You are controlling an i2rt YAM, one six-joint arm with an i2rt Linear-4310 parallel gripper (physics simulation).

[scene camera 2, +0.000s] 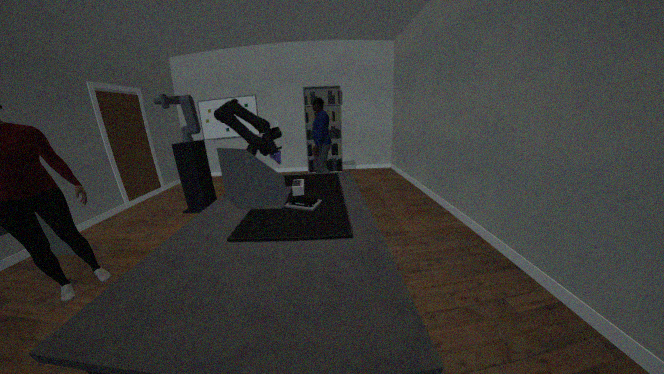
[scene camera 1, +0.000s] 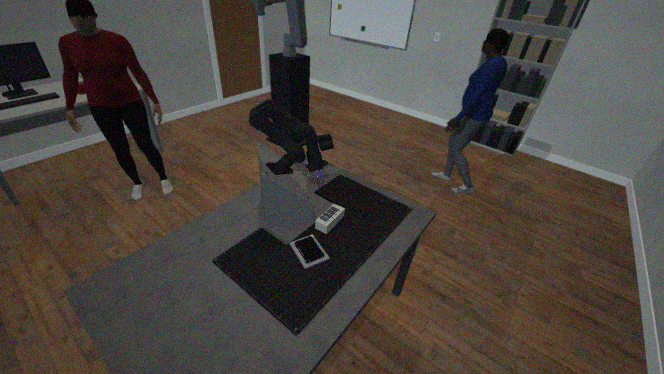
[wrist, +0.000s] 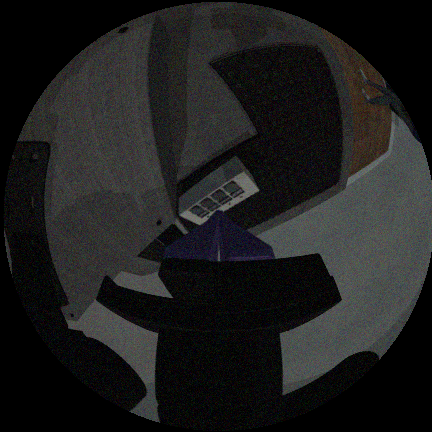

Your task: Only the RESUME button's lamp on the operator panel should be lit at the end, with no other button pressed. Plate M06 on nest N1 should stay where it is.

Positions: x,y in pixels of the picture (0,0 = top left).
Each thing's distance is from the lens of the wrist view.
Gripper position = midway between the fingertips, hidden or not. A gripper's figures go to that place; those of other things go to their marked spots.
my gripper (wrist: 218,216): 0.13 m
operator panel (wrist: 233,169): 0.27 m
